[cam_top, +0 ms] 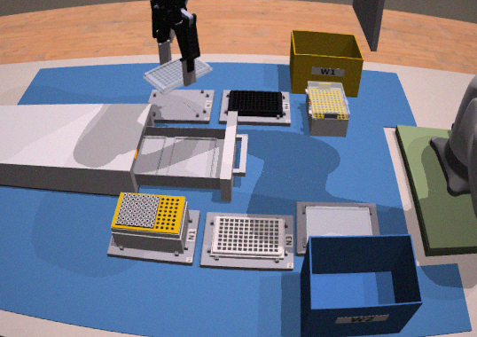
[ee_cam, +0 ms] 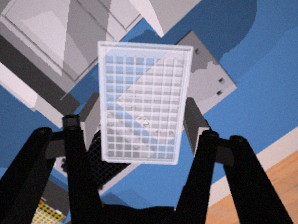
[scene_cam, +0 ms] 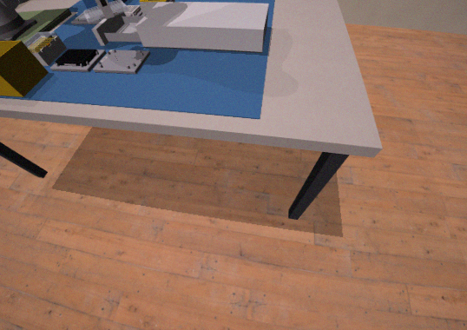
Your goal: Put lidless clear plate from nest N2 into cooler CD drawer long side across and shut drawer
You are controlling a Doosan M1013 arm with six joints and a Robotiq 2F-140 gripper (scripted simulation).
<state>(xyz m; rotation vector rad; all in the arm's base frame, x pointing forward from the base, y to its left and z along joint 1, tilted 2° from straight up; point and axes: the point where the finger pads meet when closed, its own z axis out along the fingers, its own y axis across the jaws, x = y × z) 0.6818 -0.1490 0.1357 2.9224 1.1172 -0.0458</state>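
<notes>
My hand is 14 cm above the drawer and 13 cm to the right of it. Round my hand: clear plate: 2 cm below; then N2 label: 15 cm below, 6 cm to the right, 6 cm behind; then work nest N2: 16 cm below, 6 cm to the right, 2 cm ahead.
</notes>
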